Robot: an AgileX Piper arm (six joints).
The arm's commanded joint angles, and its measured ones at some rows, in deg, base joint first. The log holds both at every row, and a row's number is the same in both.
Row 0, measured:
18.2, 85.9, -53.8, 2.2, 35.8, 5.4
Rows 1 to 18, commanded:
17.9, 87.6, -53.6, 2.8, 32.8, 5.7
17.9, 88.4, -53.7, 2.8, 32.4, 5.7
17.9, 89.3, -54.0, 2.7, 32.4, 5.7
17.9, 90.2, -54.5, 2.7, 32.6, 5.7
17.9, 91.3, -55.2, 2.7, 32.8, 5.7
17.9, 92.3, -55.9, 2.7, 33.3, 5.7
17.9, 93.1, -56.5, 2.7, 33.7, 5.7
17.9, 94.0, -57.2, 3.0, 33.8, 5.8
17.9, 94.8, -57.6, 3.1, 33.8, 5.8
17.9, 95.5, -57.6, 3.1, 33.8, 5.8
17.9, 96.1, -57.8, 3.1, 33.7, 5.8
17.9, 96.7, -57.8, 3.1, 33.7, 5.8
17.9, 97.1, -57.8, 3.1, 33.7, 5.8
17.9, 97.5, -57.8, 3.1, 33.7, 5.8
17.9, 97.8, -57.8, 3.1, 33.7, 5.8
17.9, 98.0, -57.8, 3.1, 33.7, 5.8
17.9, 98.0, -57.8, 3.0, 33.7, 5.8
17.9, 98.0, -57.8, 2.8, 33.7, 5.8
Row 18, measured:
18.2, 97.6, -57.3, 3.1, 34.0, 5.7
